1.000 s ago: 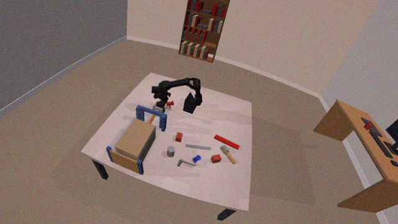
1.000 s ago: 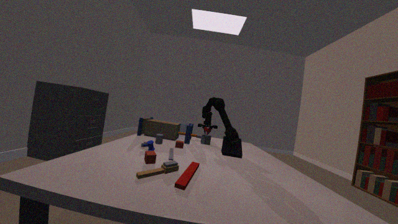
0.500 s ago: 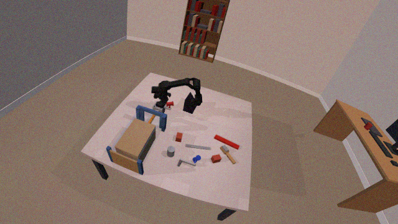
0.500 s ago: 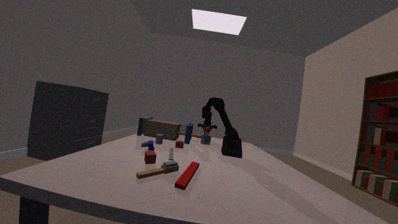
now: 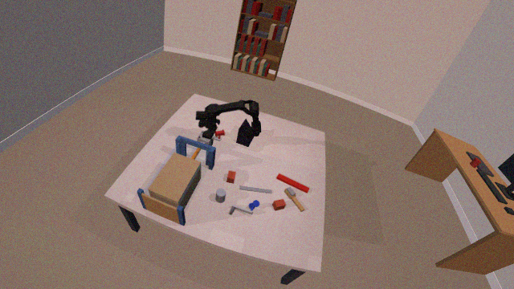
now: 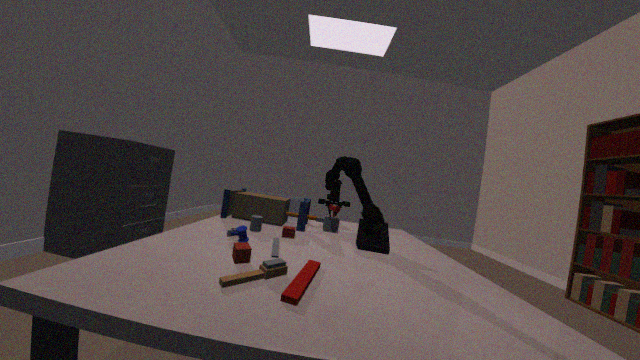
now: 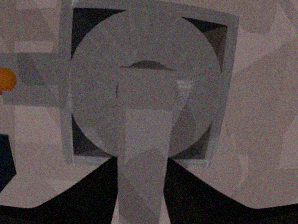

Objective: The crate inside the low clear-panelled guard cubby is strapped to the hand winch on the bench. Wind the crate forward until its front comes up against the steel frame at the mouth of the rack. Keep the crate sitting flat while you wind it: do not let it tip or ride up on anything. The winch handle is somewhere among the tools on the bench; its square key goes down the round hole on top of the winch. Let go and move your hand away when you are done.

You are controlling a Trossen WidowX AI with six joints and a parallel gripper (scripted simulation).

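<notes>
Now: gripper tip 2 cm to the right of the winch handle and 2 cm below it. Also, from my gripper tip: blue frame 16 cm ahead, 2 cm to the right, 2 cm above; red knob 6 cm to the left, 5 cm above, 1 cm behind; grey winch 6 cm below, 5 cm to the right, 1 cm behind.
</notes>
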